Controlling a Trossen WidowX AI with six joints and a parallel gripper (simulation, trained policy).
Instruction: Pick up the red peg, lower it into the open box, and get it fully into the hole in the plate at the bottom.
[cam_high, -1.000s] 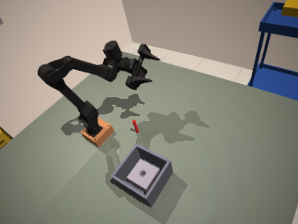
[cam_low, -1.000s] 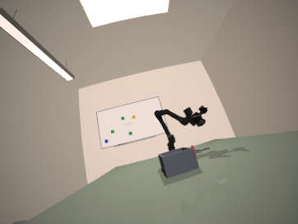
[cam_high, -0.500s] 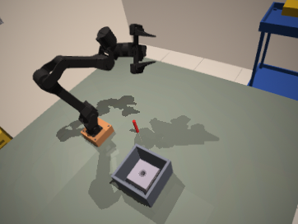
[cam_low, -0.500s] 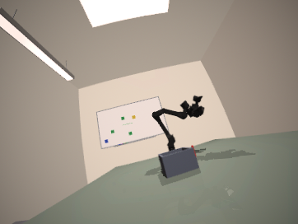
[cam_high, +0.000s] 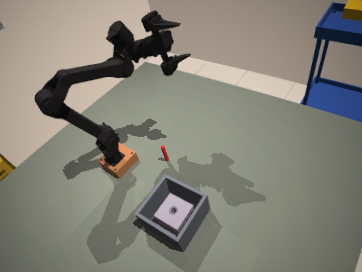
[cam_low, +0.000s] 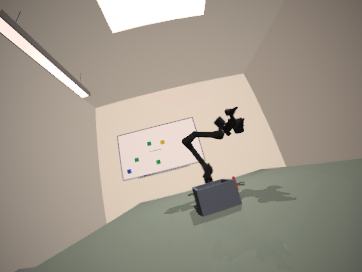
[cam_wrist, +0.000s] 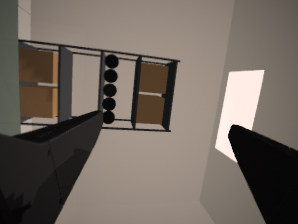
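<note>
Right now the red peg is 6 cm behind my gripper tip, 16 cm to the right of it and 39 cm below it. Also, from my gripper tip: grey box: 12 cm ahead, 32 cm to the right, 41 cm below; then plate: 12 cm ahead, 32 cm to the right, 39 cm below.
</note>
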